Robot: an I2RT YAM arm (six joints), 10 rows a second.
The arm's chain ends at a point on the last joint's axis. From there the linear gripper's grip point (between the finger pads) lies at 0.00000 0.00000 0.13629 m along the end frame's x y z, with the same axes.
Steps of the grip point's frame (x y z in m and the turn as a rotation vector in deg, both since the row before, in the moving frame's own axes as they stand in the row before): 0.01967, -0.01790, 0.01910, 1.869, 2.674, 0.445; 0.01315, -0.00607, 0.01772, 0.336, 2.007, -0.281; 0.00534, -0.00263, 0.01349, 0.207, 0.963, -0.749; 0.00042, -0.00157, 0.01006, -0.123, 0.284, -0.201; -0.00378, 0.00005, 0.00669, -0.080, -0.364, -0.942; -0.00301, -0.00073, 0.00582, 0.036, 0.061, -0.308
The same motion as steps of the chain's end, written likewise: 0.01330, -0.01348, 0.01932, 1.869, 2.674, 0.445; 0.00838, -0.00526, 0.01781, 0.336, 2.007, -0.281; 0.00305, -0.00212, 0.01351, 0.207, 0.963, -0.749; -0.00026, -0.00186, 0.01006, -0.123, 0.284, -0.201; -0.00292, -0.00015, 0.00669, -0.080, -0.364, -0.942; -0.00315, -0.00064, 0.00582, 0.036, 0.061, -0.308
